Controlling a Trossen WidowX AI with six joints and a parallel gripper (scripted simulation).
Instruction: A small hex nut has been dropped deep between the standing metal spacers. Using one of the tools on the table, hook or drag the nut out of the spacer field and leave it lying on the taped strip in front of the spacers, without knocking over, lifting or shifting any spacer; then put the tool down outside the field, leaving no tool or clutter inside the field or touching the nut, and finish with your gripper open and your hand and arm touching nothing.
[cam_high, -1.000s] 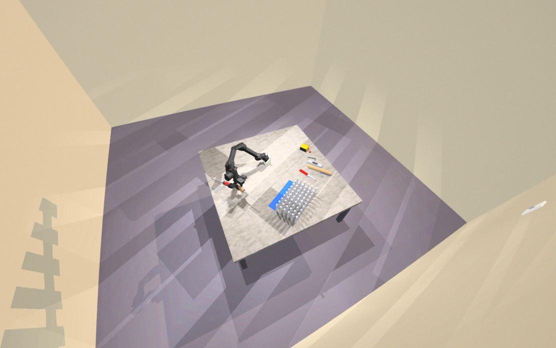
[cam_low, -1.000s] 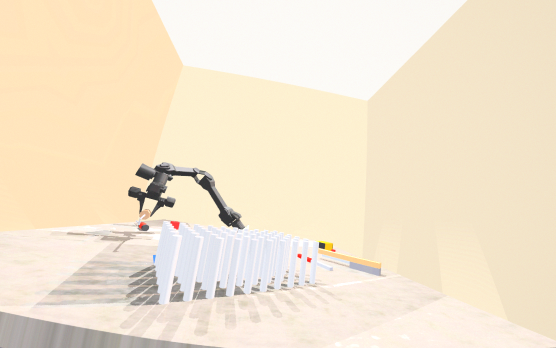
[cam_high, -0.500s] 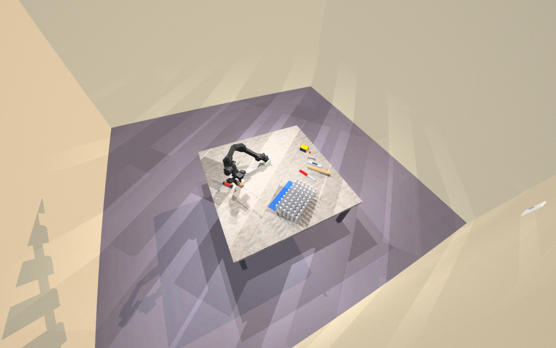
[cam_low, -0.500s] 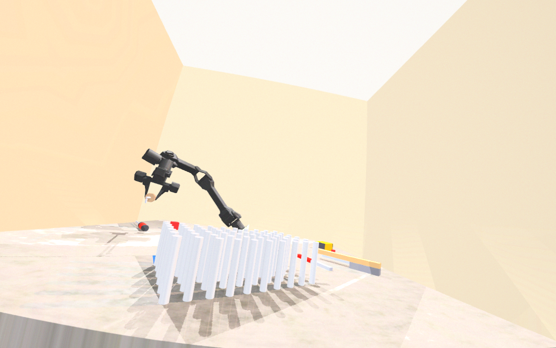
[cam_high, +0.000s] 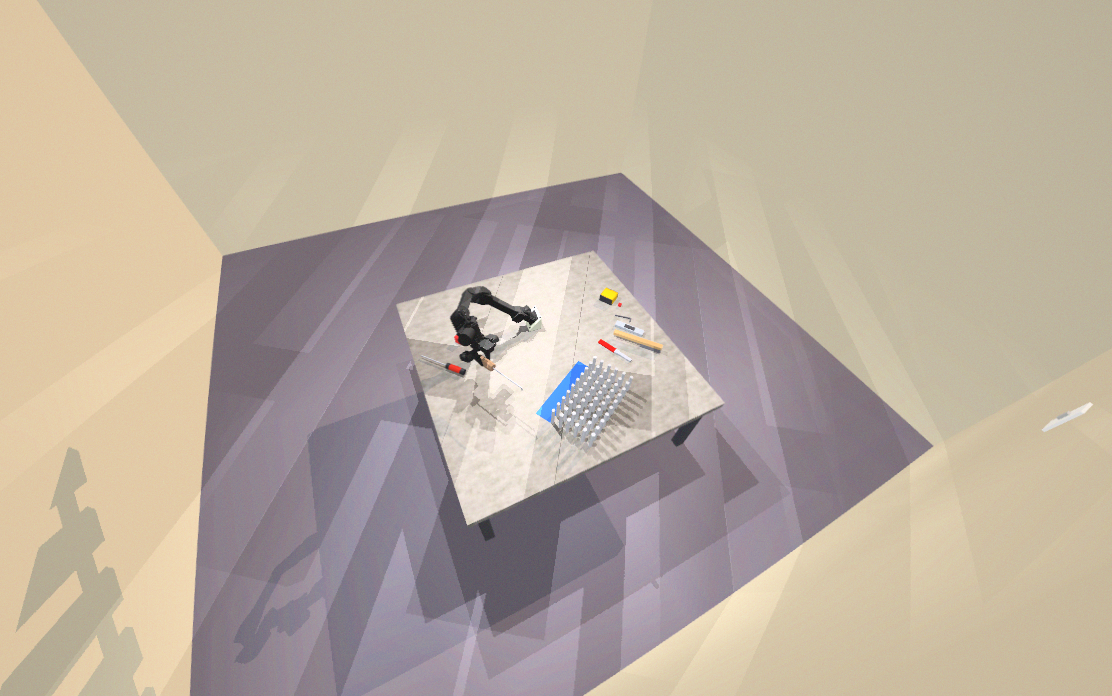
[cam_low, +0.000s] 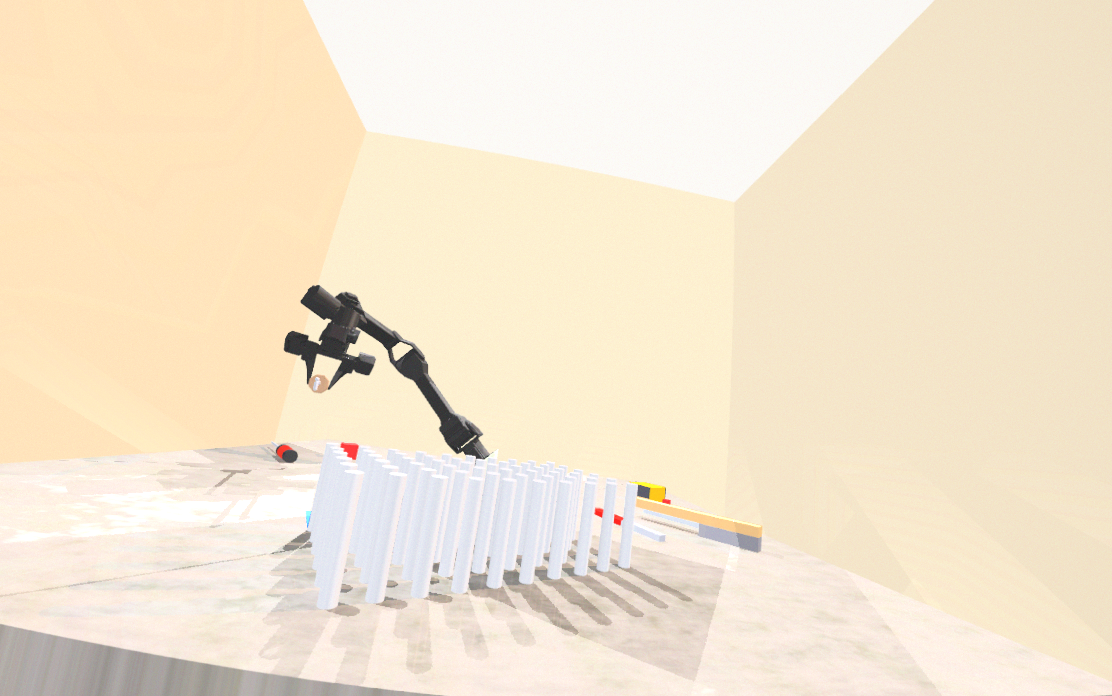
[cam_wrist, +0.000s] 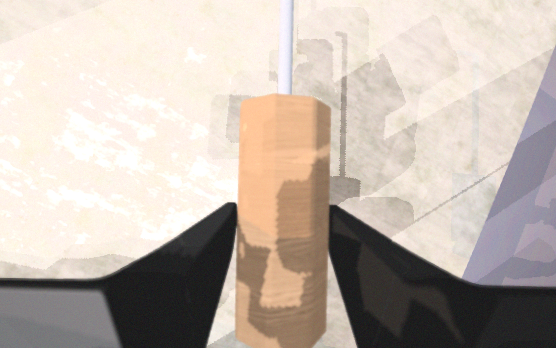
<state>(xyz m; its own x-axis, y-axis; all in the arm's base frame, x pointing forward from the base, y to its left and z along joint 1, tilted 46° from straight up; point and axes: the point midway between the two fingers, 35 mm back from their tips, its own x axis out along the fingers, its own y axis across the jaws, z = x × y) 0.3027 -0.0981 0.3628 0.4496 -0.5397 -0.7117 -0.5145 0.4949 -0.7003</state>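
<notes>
Now: the blue taped strip 13 cm ahead of my gripper tip, 34 cm to the left of it and 19 cm below it. Round my gripper tip: red-handled tool: 68 cm to the left, 18 cm below; then tool with pale metal rod: 9 cm ahead, 6 cm to the left; then red block: 32 cm behind, 7 cm to the right, 17 cm below.
</notes>
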